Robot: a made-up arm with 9 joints. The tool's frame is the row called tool. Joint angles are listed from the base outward.
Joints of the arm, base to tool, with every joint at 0 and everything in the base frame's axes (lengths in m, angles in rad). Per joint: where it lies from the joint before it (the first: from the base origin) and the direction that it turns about. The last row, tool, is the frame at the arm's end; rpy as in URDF.
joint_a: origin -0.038 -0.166 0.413 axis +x
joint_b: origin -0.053 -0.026 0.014 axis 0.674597 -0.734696 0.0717
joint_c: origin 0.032 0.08 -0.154 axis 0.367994 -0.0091 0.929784
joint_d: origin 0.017 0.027 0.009 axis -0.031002 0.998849 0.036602
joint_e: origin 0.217 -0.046 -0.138 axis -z
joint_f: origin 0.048 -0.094 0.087 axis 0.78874 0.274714 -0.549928
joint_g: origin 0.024 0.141 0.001 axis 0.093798 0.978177 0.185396
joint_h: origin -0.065 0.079 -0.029 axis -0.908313 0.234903 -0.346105
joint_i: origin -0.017 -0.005 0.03 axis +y
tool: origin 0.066 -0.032 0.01 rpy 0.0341 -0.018 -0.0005
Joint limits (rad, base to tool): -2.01..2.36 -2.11..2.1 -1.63..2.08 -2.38..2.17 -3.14..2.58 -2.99..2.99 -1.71..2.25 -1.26..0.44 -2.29..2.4
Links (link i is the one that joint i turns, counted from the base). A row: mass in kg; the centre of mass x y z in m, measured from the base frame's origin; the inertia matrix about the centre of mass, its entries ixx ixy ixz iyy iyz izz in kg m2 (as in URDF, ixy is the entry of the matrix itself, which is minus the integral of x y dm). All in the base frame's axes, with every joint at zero. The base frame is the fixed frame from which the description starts. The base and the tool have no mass.
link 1: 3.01; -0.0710 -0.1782 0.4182; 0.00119 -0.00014 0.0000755 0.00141 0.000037 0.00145
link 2: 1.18; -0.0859 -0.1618 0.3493; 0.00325 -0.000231 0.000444 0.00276 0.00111 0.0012
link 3: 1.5; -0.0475 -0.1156 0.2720; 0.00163 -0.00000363 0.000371 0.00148 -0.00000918 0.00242
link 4: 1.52; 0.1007 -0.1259 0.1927; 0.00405 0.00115 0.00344 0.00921 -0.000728 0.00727
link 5: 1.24; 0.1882 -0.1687 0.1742; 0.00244 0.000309 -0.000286 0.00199 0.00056 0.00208
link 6: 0.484; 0.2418 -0.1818 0.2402; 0.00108 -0.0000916 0 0.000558 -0.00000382 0.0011
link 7: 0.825; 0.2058 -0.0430 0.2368; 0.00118 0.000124 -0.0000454 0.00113 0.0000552 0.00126
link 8: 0.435; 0.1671 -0.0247 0.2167; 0.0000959 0.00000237 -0.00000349 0.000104 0 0.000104
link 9: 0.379; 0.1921 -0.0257 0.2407; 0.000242 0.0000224 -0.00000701 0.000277 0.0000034 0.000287
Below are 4 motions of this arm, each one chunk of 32 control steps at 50 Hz.
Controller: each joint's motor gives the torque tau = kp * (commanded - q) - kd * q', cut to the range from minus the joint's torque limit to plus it. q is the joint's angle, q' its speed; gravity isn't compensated. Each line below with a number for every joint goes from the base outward.
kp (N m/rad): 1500 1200 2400 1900 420 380 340 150 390
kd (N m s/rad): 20 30 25 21 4.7 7.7 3.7 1.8 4.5
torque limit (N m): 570 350 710 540 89 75 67 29 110
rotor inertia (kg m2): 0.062 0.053 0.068 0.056 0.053 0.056 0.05 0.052 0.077
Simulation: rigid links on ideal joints. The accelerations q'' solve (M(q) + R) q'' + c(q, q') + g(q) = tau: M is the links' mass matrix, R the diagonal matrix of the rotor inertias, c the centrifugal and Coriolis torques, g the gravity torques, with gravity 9.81 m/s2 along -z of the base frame. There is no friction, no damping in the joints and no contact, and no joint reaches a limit. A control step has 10 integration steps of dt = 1/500 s. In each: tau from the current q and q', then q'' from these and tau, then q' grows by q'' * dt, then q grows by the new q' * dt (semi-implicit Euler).
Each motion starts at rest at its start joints. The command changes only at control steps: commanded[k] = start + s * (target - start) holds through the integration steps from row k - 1 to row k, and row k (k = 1, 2, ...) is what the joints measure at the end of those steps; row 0 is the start. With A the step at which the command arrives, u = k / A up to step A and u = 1 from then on. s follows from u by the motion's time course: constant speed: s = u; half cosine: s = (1 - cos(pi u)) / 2; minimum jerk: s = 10 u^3 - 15 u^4 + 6 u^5; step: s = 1 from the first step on.
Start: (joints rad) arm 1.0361 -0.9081 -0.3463 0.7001 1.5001 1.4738 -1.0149 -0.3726 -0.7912
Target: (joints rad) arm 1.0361 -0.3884 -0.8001 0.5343 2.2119 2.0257 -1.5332 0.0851 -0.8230
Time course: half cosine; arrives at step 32
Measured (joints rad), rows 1 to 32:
1: 1.0350 -0.9078 -0.3464 0.6997 1.4967 1.4720 -1.0165 -0.3723 -0.7913
2: 1.0342 -0.9061 -0.3490 0.6990 1.4936 1.4703 -1.0205 -0.3702 -0.7917
3: 1.0341 -0.9022 -0.3540 0.6974 1.4983 1.4723 -1.0269 -0.3655 -0.7921
4: 1.0343 -0.8955 -0.3614 0.6948 1.5111 1.4794 -1.0354 -0.3579 -0.7927
5: 1.0343 -0.8861 -0.3710 0.6910 1.5288 1.4910 -1.0461 -0.3480 -0.7933
6: 1.0340 -0.8746 -0.3826 0.6866 1.5486 1.5053 -1.0591 -0.3362 -0.7940
7: 1.0336 -0.8611 -0.3959 0.6817 1.5696 1.5212 -1.0742 -0.3227 -0.7949
8: 1.0333 -0.8457 -0.4108 0.6763 1.5924 1.5385 -1.0914 -0.3077 -0.7960
9: 1.0331 -0.8283 -0.4271 0.6703 1.6177 1.5574 -1.1102 -0.2912 -0.7972
10: 1.0331 -0.8092 -0.4449 0.6637 1.6456 1.5782 -1.1306 -0.2731 -0.7984
11: 1.0331 -0.7884 -0.4640 0.6567 1.6759 1.6009 -1.1524 -0.2538 -0.7998
12: 1.0330 -0.7663 -0.4841 0.6493 1.7080 1.6250 -1.1754 -0.2334 -0.8012
13: 1.0328 -0.7432 -0.5051 0.6416 1.7413 1.6504 -1.1994 -0.2122 -0.8026
14: 1.0327 -0.7193 -0.5267 0.6337 1.7756 1.6767 -1.2241 -0.1903 -0.8041
15: 1.0325 -0.6947 -0.5488 0.6256 1.8105 1.7036 -1.2493 -0.1681 -0.8057
16: 1.0325 -0.6696 -0.5711 0.6174 1.8458 1.7309 -1.2748 -0.1456 -0.8072
17: 1.0324 -0.6444 -0.5934 0.6093 1.8812 1.7583 -1.3003 -0.1231 -0.8088
18: 1.0325 -0.6192 -0.6154 0.6012 1.9164 1.7856 -1.3255 -0.1008 -0.8103
19: 1.0325 -0.5942 -0.6370 0.5932 1.9510 1.8125 -1.3502 -0.0790 -0.8118
20: 1.0325 -0.5698 -0.6581 0.5855 1.9846 1.8388 -1.3743 -0.0577 -0.8133
21: 1.0325 -0.5462 -0.6782 0.5781 2.0169 1.8642 -1.3973 -0.0374 -0.8147
22: 1.0325 -0.5236 -0.6974 0.5711 2.0477 1.8885 -1.4192 -0.0180 -0.8160
23: 1.0325 -0.5022 -0.7154 0.5645 2.0765 1.9113 -1.4397 0.0001 -0.8172
24: 1.0325 -0.4823 -0.7319 0.5584 2.1031 1.9325 -1.4585 0.0169 -0.8184
25: 1.0324 -0.4640 -0.7470 0.5529 2.1274 1.9520 -1.4756 0.0321 -0.8194
26: 1.0324 -0.4475 -0.7604 0.5480 2.1489 1.9694 -1.4908 0.0455 -0.8203
27: 1.0324 -0.4330 -0.7719 0.5438 2.1675 1.9846 -1.5039 0.0572 -0.8211
28: 1.0323 -0.4205 -0.7816 0.5403 2.1830 1.9975 -1.5148 0.0669 -0.8218
29: 1.0322 -0.4103 -0.7892 0.5375 2.1952 2.0080 -1.5233 0.0746 -0.8223
30: 1.0322 -0.4024 -0.7948 0.5355 2.2041 2.0159 -1.5295 0.0802 -0.8227
31: 1.0322 -0.3969 -0.7982 0.5343 2.2095 2.0212 -1.5332 0.0836 -0.8229
32: 1.0322 -0.3939 -0.7995 0.5339 2.2114 2.0238 -1.5345 0.0849 -0.8230

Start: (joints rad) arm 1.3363 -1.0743 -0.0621 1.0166 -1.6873 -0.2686 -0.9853 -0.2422 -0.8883
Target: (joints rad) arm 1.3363 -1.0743 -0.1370 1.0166 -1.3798 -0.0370 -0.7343 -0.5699 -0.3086
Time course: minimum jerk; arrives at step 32
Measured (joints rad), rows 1 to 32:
1: 1.3335 -1.0746 -0.0624 1.0144 -1.6868 -0.2700 -0.9845 -0.2426 -0.8882
2: 1.3300 -1.0759 -0.0632 1.0132 -1.6860 -0.2717 -0.9827 -0.2433 -0.8875
3: 1.3282 -1.0781 -0.0639 1.0139 -1.6848 -0.2723 -0.9811 -0.2445 -0.8851
4: 1.3279 -1.0799 -0.0645 1.0147 -1.6824 -0.2714 -0.9793 -0.2466 -0.8802
5: 1.3281 -1.0807 -0.0654 1.0148 -1.6784 -0.2690 -0.9762 -0.2506 -0.8725
6: 1.3285 -1.0804 -0.0667 1.0146 -1.6725 -0.2650 -0.9714 -0.2567 -0.8616
7: 1.3291 -1.0796 -0.0684 1.0143 -1.6649 -0.2595 -0.9653 -0.2649 -0.8475
8: 1.3295 -1.0788 -0.0706 1.0141 -1.6556 -0.2528 -0.9579 -0.2749 -0.8301
9: 1.3298 -1.0783 -0.0732 1.0141 -1.6446 -0.2448 -0.9490 -0.2865 -0.8096
10: 1.3297 -1.0782 -0.0762 1.0141 -1.6320 -0.2358 -0.9388 -0.2999 -0.7859
11: 1.3295 -1.0783 -0.0797 1.0141 -1.6180 -0.2258 -0.9274 -0.3147 -0.7596
12: 1.3293 -1.0785 -0.0834 1.0142 -1.6026 -0.2147 -0.9149 -0.3310 -0.7308
13: 1.3291 -1.0788 -0.0874 1.0143 -1.5862 -0.2028 -0.9016 -0.3485 -0.7000
14: 1.3290 -1.0789 -0.0916 1.0143 -1.5690 -0.1901 -0.8876 -0.3669 -0.6676
15: 1.3290 -1.0790 -0.0959 1.0143 -1.5512 -0.1768 -0.8732 -0.3859 -0.6341
16: 1.3291 -1.0790 -0.1003 1.0142 -1.5331 -0.1632 -0.8586 -0.4052 -0.6001
17: 1.3291 -1.0789 -0.1046 1.0142 -1.5149 -0.1494 -0.8439 -0.4246 -0.5660
18: 1.3292 -1.0788 -0.1090 1.0142 -1.4971 -0.1357 -0.8295 -0.4437 -0.5325
19: 1.3292 -1.0787 -0.1131 1.0142 -1.4797 -0.1223 -0.8156 -0.4622 -0.5000
20: 1.3292 -1.0787 -0.1172 1.0142 -1.4632 -0.1095 -0.8022 -0.4798 -0.4690
21: 1.3291 -1.0787 -0.1209 1.0142 -1.4478 -0.0975 -0.7898 -0.4963 -0.4400
22: 1.3291 -1.0787 -0.1244 1.0142 -1.4336 -0.0863 -0.7783 -0.5115 -0.4134
23: 1.3291 -1.0787 -0.1275 1.0142 -1.4209 -0.0762 -0.7681 -0.5250 -0.3895
24: 1.3291 -1.0787 -0.1302 1.0142 -1.4098 -0.0672 -0.7591 -0.5369 -0.3687
25: 1.3291 -1.0787 -0.1325 1.0142 -1.4004 -0.0595 -0.7516 -0.5470 -0.3510
26: 1.3291 -1.0787 -0.1344 1.0142 -1.3927 -0.0531 -0.7454 -0.5551 -0.3366
27: 1.3291 -1.0787 -0.1358 1.0142 -1.3868 -0.0480 -0.7406 -0.5614 -0.3255
28: 1.3291 -1.0787 -0.1369 1.0142 -1.3825 -0.0442 -0.7372 -0.5660 -0.3175
29: 1.3291 -1.0788 -0.1376 1.0142 -1.3798 -0.0416 -0.7350 -0.5689 -0.3123
30: 1.3291 -1.0788 -0.1379 1.0142 -1.3783 -0.0400 -0.7338 -0.5704 -0.3095
31: 1.3292 -1.0788 -0.1381 1.0142 -1.3778 -0.0393 -0.7333 -0.5708 -0.3085
32: 1.3292 -1.0788 -0.1381 1.0143 -1.3779 -0.0392 -0.7333 -0.5706 -0.3086

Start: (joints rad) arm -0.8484 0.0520 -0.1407 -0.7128 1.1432 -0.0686 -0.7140 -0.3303 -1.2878
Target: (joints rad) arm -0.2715 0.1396 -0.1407 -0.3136 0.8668 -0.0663 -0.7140 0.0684 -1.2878
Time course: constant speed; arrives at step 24
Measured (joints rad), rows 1 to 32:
1: -0.8276 0.0544 -0.1399 -0.6983 1.1339 -0.0659 -0.7127 -0.3224 -1.2878
2: -0.8019 0.0562 -0.1375 -0.6777 1.1207 -0.0694 -0.7126 -0.3037 -1.2879
3: -0.7777 0.0571 -0.1369 -0.6586 1.1075 -0.0753 -0.7133 -0.2816 -1.2881
4: -0.7540 0.0588 -0.1373 -0.6414 1.0959 -0.0783 -0.7138 -0.2623 -1.2882
5: -0.7300 0.0618 -0.1376 -0.6251 1.0850 -0.0782 -0.7139 -0.2466 -1.2882
6: -0.7059 0.0656 -0.1376 -0.6090 1.0738 -0.0769 -0.7137 -0.2319 -1.2881
7: -0.6818 0.0696 -0.1376 -0.5926 1.0623 -0.0758 -0.7136 -0.2161 -1.2880
8: -0.6578 0.0734 -0.1376 -0.5760 1.0507 -0.0754 -0.7136 -0.1992 -1.2880
9: -0.6338 0.0768 -0.1377 -0.5591 1.0392 -0.0754 -0.7138 -0.1819 -1.2880
10: -0.6099 0.0801 -0.1377 -0.5422 1.0277 -0.0757 -0.7139 -0.1651 -1.2881
11: -0.5859 0.0833 -0.1378 -0.5254 1.0162 -0.0759 -0.7141 -0.1487 -1.2881
12: -0.5620 0.0866 -0.1379 -0.5087 1.0047 -0.0760 -0.7142 -0.1324 -1.2881
13: -0.5380 0.0900 -0.1380 -0.4920 0.9932 -0.0760 -0.7142 -0.1160 -1.2881
14: -0.5140 0.0934 -0.1380 -0.4753 0.9817 -0.0759 -0.7143 -0.0993 -1.2881
15: -0.4901 0.0968 -0.1381 -0.4586 0.9703 -0.0758 -0.7144 -0.0827 -1.2881
16: -0.4661 0.1002 -0.1382 -0.4419 0.9588 -0.0758 -0.7145 -0.0660 -1.2881
17: -0.4422 0.1036 -0.1383 -0.4251 0.9473 -0.0757 -0.7146 -0.0495 -1.2881
18: -0.4182 0.1070 -0.1384 -0.4084 0.9358 -0.0757 -0.7147 -0.0329 -1.2880
19: -0.3943 0.1104 -0.1385 -0.3917 0.9243 -0.0756 -0.7148 -0.0164 -1.2880
20: -0.3704 0.1138 -0.1386 -0.3750 0.9129 -0.0756 -0.7148 0.0002 -1.2880
21: -0.3465 0.1171 -0.1387 -0.3583 0.9014 -0.0755 -0.7149 0.0168 -1.2880
22: -0.3226 0.1205 -0.1388 -0.3416 0.8899 -0.0754 -0.7150 0.0334 -1.2880
23: -0.2987 0.1239 -0.1389 -0.3250 0.8784 -0.0754 -0.7151 0.0500 -1.2880
24: -0.2748 0.1273 -0.1390 -0.3083 0.8670 -0.0753 -0.7152 0.0666 -1.2880
25: -0.2683 0.1285 -0.1360 -0.3042 0.8628 -0.0795 -0.7147 0.0759 -1.2882
26: -0.2694 0.1296 -0.1376 -0.3063 0.8629 -0.0801 -0.7141 0.0746 -1.2883
27: -0.2711 0.1302 -0.1399 -0.3082 0.8660 -0.0764 -0.7147 0.0686 -1.2881
28: -0.2715 0.1305 -0.1404 -0.3086 0.8678 -0.0735 -0.7154 0.0648 -1.2879
29: -0.2712 0.1306 -0.1399 -0.3082 0.8673 -0.0731 -0.7153 0.0650 -1.2879
30: -0.2709 0.1306 -0.1394 -0.3078 0.8661 -0.0741 -0.7149 0.0671 -1.2880
31: -0.2708 0.1305 -0.1393 -0.3076 0.8657 -0.0750 -0.7148 0.0685 -1.2881
32: -0.2709 0.1303 -0.1395 -0.3076 0.8660 -0.0752 -0.7149 0.0685 -1.2881

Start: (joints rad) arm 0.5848 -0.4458 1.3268 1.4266 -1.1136 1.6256 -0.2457 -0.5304 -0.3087
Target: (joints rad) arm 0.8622 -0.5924 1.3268 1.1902 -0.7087 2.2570 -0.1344 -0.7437 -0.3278
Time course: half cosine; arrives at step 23
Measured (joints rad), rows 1 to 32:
1: 0.5830 -0.4466 1.3262 1.4260 -1.1102 1.6281 -0.2451 -0.5309 -0.3088
2: 0.5816 -0.4497 1.3254 1.4249 -1.1009 1.6357 -0.2430 -0.5331 -0.3090
3: 0.5831 -0.4551 1.3249 1.4219 -1.0887 1.6495 -0.2400 -0.5376 -0.3095
4: 0.5887 -0.4619 1.3249 1.4162 -1.0751 1.6686 -0.2366 -0.5446 -0.3101
5: 0.5986 -0.4688 1.3250 1.4075 -1.0598 1.6919 -0.2325 -0.5534 -0.3108
6: 0.6122 -0.4754 1.3252 1.3962 -1.0422 1.7191 -0.2276 -0.5635 -0.3116
7: 0.6285 -0.4817 1.3253 1.3828 -1.0217 1.7502 -0.2217 -0.5746 -0.3127
8: 0.6463 -0.4880 1.3253 1.3680 -0.9984 1.7851 -0.2150 -0.5868 -0.3138
9: 0.6650 -0.4949 1.3251 1.3523 -0.9728 1.8232 -0.2078 -0.5998 -0.3150
10: 0.6839 -0.5027 1.3250 1.3363 -0.9458 1.8639 -0.2003 -0.6137 -0.3163
11: 0.7027 -0.5116 1.3248 1.3202 -0.9180 1.9062 -0.1926 -0.6281 -0.3176
12: 0.7213 -0.5213 1.3247 1.3043 -0.8900 1.9495 -0.1849 -0.6428 -0.3189
13: 0.7396 -0.5314 1.3246 1.2886 -0.8623 1.9927 -0.1773 -0.6573 -0.3202
14: 0.7573 -0.5417 1.3244 1.2733 -0.8354 2.0352 -0.1699 -0.6715 -0.3214
15: 0.7743 -0.5515 1.3243 1.2587 -0.8097 2.0760 -0.1628 -0.6850 -0.3226
16: 0.7904 -0.5606 1.3241 1.2449 -0.7857 2.1143 -0.1561 -0.6975 -0.3237
17: 0.8053 -0.5688 1.3240 1.2322 -0.7639 2.1494 -0.1501 -0.7089 -0.3248
18: 0.8186 -0.5760 1.3239 1.2208 -0.7447 2.1807 -0.1448 -0.7190 -0.3257
19: 0.8301 -0.5820 1.3238 1.2112 -0.7286 2.2075 -0.1404 -0.7275 -0.3264
20: 0.8394 -0.5870 1.3238 1.2034 -0.7157 2.2295 -0.1368 -0.7344 -0.3271
21: 0.8463 -0.5908 1.3238 1.1976 -0.7063 2.2463 -0.1342 -0.7394 -0.3275
22: 0.8506 -0.5935 1.3238 1.1941 -0.7006 2.2576 -0.1327 -0.7425 -0.3278
23: 0.8522 -0.5951 1.3237 1.1928 -0.6986 2.2632 -0.1321 -0.7436 -0.3279
24: 0.8519 -0.5962 1.3238 1.1932 -0.6992 2.2647 -0.1324 -0.7433 -0.3279
25: 0.8508 -0.5978 1.3239 1.1940 -0.7004 2.2647 -0.1328 -0.7427 -0.3278
26: 0.8497 -0.5996 1.3240 1.1949 -0.7011 2.2648 -0.1331 -0.7425 -0.3278
27: 0.8488 -0.6011 1.3239 1.1956 -0.7012 2.2652 -0.1332 -0.7428 -0.3278
28: 0.8482 -0.6021 1.3238 1.1959 -0.7008 2.2656 -0.1331 -0.7431 -0.3278
29: 0.8479 -0.6024 1.3237 1.1959 -0.7002 2.2660 -0.1329 -0.7431 -0.3278
30: 0.8481 -0.6022 1.3236 1.1957 -0.6998 2.2661 -0.1328 -0.7429 -0.3278
31: 0.8485 -0.6017 1.3236 1.1953 -0.6997 2.2660 -0.1327 -0.7427 -0.3278
32: 0.8492 -0.6010 1.3237 1.1949 -0.7000 2.2656 -0.1328 -0.7427 -0.3278

